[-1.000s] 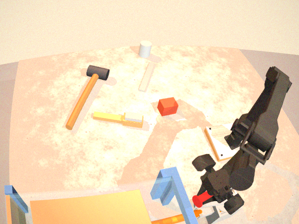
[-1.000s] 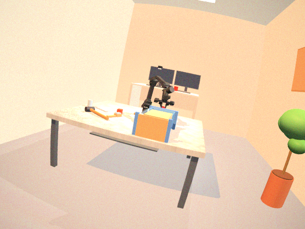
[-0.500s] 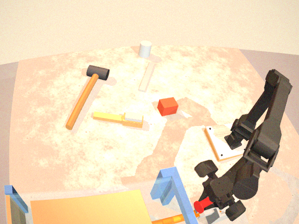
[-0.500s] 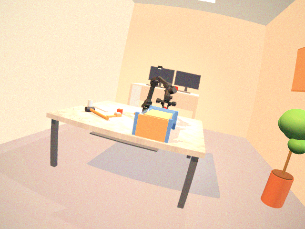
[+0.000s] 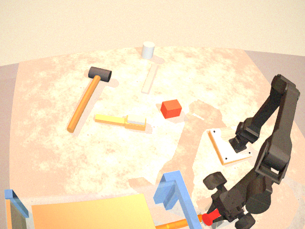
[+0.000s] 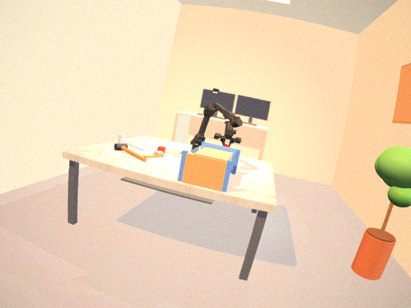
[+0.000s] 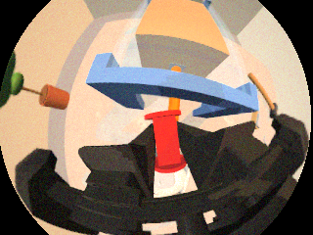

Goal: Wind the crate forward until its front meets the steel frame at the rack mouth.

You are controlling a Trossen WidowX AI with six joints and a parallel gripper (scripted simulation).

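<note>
The crank handle lies 5 cm behind my gripper tip and 3 cm below it. From my gripper tip the other things lie so: yellow hand tool (2 cm ahead, 48 cm to the right, 12 cm below); hand winch (13 cm behind, 2 cm to the right, 10 cm below); red knob (2 cm behind).
</note>
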